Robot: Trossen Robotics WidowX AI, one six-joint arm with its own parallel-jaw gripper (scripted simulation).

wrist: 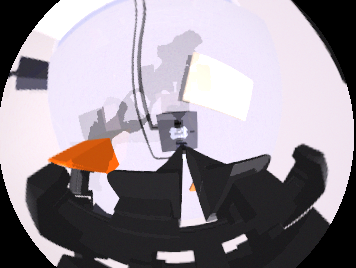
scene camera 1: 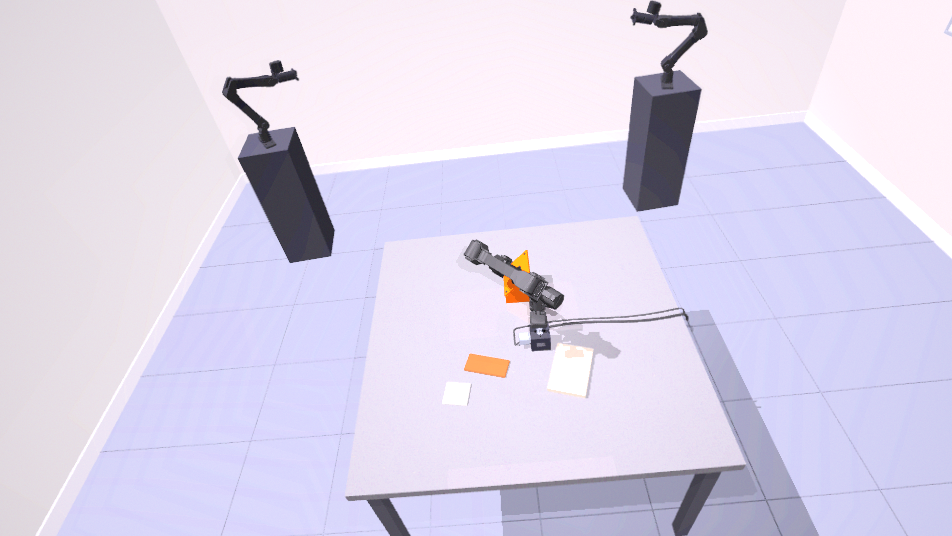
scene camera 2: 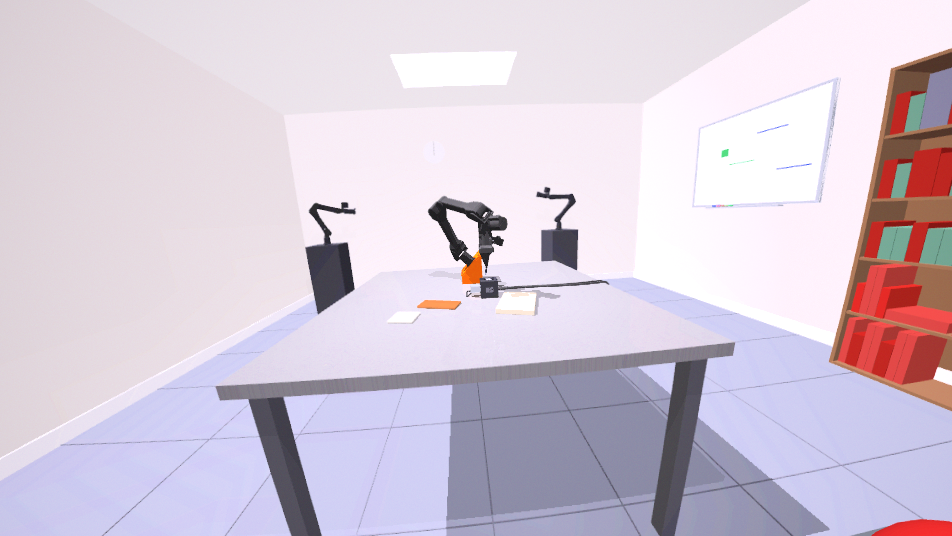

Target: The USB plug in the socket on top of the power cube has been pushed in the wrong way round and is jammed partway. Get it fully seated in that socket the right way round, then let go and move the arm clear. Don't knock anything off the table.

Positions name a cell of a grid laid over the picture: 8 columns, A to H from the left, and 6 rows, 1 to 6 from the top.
A notepad shows in the wrist view (E2), in scene camera 1 (E5) and in scene camera 2 (E4).
